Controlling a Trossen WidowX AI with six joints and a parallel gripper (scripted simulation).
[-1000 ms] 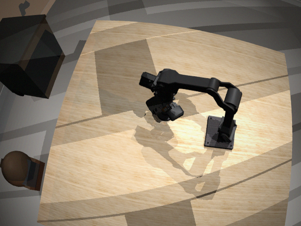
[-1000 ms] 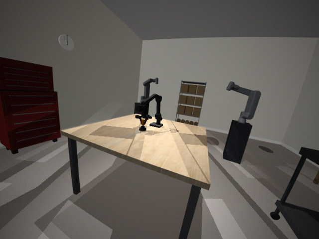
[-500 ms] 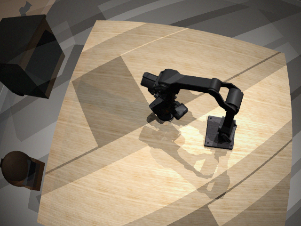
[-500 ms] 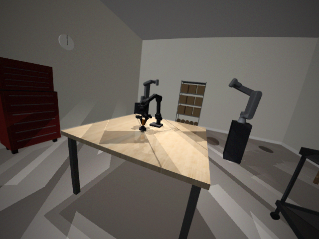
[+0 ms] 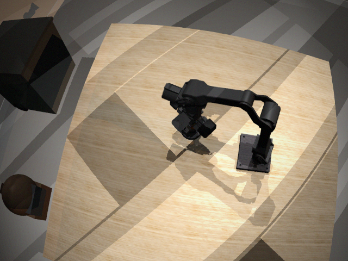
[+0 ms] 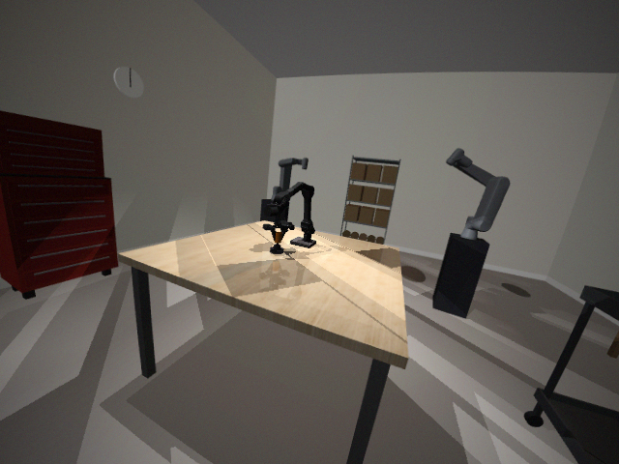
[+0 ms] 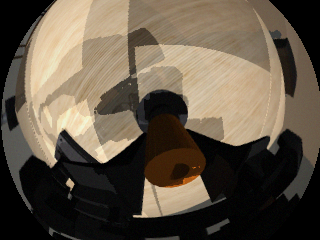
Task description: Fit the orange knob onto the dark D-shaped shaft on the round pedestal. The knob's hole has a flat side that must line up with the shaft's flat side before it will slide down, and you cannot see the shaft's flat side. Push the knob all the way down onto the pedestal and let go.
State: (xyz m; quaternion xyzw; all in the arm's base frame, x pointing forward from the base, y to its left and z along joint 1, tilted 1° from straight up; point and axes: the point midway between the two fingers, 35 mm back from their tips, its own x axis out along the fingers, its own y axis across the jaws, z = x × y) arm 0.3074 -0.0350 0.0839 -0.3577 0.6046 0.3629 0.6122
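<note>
The orange knob lies 2 cm above my gripper tip. Also, from my gripper tip: dark round pedestal (4 cm below).
</note>
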